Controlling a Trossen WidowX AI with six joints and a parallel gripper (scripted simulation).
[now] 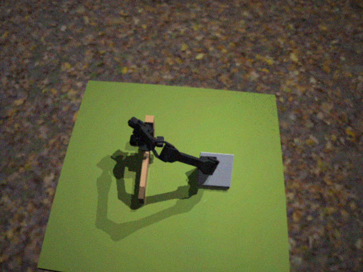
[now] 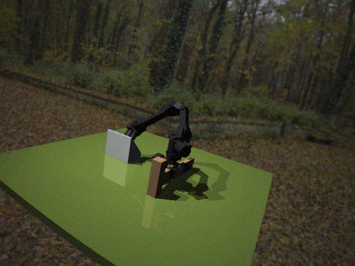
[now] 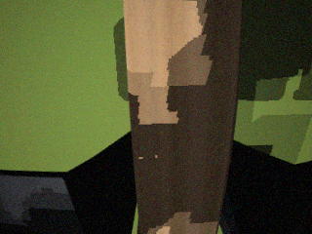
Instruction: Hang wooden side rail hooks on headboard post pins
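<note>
Now: the wooden headboard post 12 cm to the right of my gripper tip and 4 cm above it.
</note>
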